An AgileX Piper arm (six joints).
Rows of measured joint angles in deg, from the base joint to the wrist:
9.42, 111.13, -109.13, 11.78, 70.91, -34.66
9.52, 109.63, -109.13, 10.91, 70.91, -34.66
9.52, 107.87, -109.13, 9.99, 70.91, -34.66
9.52, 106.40, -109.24, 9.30, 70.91, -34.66
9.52, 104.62, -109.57, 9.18, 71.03, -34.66
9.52, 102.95, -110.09, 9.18, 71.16, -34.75
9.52, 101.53, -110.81, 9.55, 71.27, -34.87
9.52, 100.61, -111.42, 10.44, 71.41, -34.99
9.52, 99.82, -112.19, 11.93, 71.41, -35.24
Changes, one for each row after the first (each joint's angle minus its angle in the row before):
0.10, -1.50, 0.00, -0.87, 0.00, 0.00
0.00, -1.76, 0.00, -0.92, 0.00, 0.00
0.00, -1.47, -0.11, -0.69, 0.00, 0.00
0.00, -1.78, -0.33, -0.12, 0.12, 0.00
0.00, -1.67, -0.52, 0.00, 0.13, -0.09
0.00, -1.42, -0.72, 0.37, 0.11, -0.12
0.00, -0.92, -0.61, 0.89, 0.14, -0.12
0.00, -0.79, -0.77, 1.49, 0.00, -0.25

